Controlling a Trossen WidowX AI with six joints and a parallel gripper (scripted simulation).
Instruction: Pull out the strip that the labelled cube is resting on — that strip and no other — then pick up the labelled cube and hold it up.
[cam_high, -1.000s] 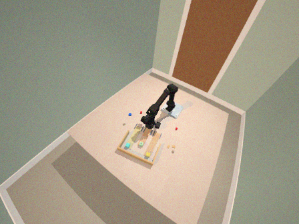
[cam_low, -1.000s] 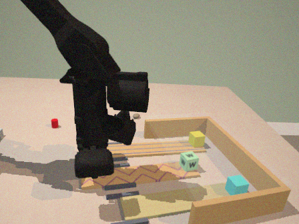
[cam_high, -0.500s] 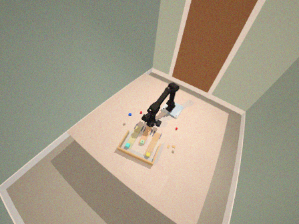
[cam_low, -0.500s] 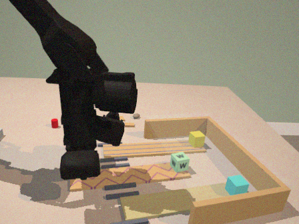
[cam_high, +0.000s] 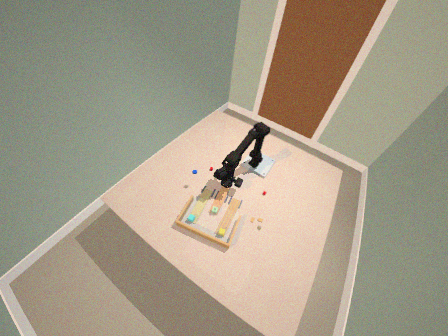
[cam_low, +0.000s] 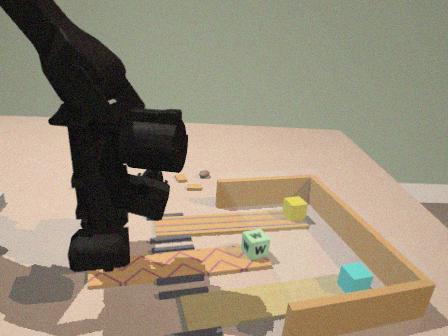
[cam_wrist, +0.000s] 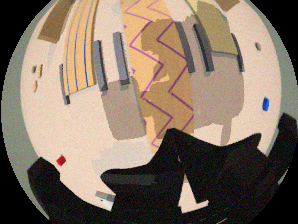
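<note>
The labelled cube is 190 mm ahead of my gripper tip, 80 mm to the left of it and 20 mm above it.
</note>
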